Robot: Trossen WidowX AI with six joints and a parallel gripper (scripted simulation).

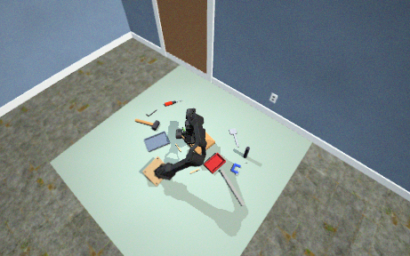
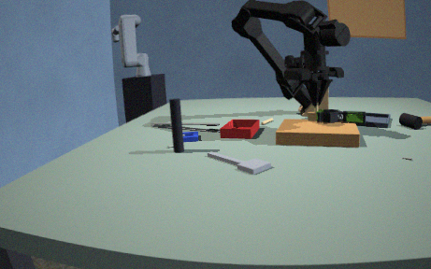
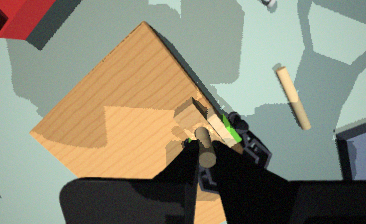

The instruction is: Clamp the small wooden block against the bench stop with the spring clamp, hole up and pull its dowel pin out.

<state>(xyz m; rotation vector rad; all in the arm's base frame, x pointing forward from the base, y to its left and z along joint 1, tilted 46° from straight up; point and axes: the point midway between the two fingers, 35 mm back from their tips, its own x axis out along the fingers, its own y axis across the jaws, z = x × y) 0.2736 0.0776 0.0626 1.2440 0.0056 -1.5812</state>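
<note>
Now: the dowel pin 40 mm below my hand. From my hand the other things lie so: wooden board 90 mm below, 60 mm ahead; then screw 110 mm behind, 100 mm below, 40 mm to the right; then small wooden block 70 mm below.
</note>
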